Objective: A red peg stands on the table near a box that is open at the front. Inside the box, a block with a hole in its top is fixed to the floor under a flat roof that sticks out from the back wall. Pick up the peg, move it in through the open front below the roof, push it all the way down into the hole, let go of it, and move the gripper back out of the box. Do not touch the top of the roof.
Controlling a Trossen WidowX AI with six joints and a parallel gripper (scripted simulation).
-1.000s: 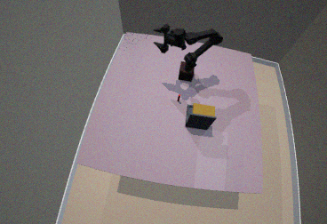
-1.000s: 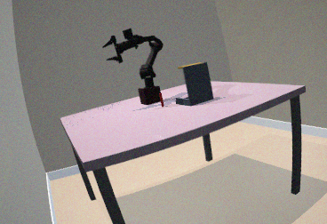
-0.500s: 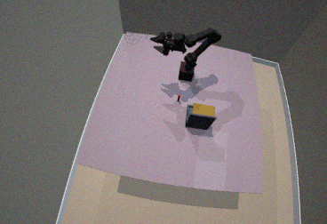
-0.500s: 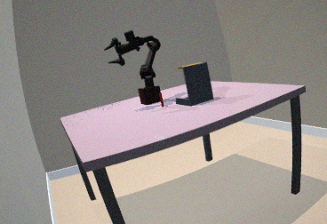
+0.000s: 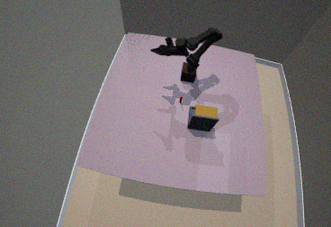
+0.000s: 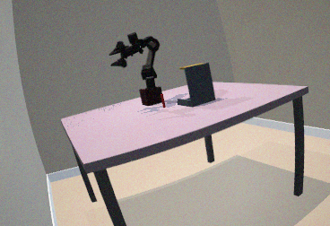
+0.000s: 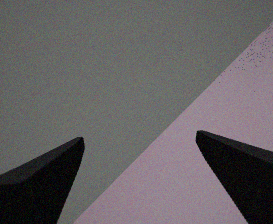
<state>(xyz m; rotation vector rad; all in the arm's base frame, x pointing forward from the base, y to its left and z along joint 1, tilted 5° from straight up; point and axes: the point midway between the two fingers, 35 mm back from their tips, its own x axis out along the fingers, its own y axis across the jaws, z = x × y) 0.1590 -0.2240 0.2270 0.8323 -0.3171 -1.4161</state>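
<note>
My gripper tip is now 9 cm short of the red peg, 25 cm to the right of it and 30 cm above it. Round my gripper tip: yellow roof: 21 cm ahead, 44 cm to the left, 13 cm below.
</note>
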